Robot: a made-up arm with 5 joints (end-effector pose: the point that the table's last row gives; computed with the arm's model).
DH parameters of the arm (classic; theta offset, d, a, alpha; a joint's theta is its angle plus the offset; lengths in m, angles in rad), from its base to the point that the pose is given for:
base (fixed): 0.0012 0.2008 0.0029 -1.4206
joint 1: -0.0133 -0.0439 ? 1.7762
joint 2: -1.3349 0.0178 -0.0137 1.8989
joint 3: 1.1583 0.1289 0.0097 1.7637
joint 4: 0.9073 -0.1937 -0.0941 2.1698
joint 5: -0.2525 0 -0.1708 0
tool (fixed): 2.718 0.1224 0 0
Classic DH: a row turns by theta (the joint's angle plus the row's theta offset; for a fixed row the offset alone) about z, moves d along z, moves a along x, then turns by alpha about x.
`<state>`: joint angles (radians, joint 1 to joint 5).
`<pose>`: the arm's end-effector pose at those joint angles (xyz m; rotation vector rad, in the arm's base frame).
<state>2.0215 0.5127 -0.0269 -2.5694 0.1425</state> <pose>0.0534 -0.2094 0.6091 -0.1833 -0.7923 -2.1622</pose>
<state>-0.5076 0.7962 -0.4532 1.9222 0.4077</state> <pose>-0.2113 -0.4034 0.3330 1.5509 -1.2506 0.1547</pose>
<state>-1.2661 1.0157 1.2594 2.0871 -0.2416</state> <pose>-0.0494 -0.1388 -0.1816 -0.9250 2.5887 -0.8029</pose>
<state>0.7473 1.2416 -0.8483 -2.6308 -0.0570</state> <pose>-0.1593 -0.4765 0.1542 1.0734 0.4335 -2.6811</pose>
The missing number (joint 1, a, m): 0.0442
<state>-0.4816 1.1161 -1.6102 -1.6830 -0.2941</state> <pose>-0.2387 -0.3371 0.1882 -0.8649 -0.3622 2.5244</pose>
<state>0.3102 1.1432 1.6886 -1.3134 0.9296</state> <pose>-0.0149 -0.0127 -0.2622 -1.5581 1.0571 0.6024</pose>
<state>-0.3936 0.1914 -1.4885 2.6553 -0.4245</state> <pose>-0.1819 -0.3145 -0.0477 -2.4073 -0.6425 1.8675</pose>
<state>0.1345 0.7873 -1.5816 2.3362 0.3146</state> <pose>0.1504 -0.4664 0.0484 1.8110 0.5657 -1.1100</pose>
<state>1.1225 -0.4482 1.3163 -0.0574 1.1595</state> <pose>-0.2023 0.2225 -0.0565 -0.7991 1.8956 0.8951</pose>
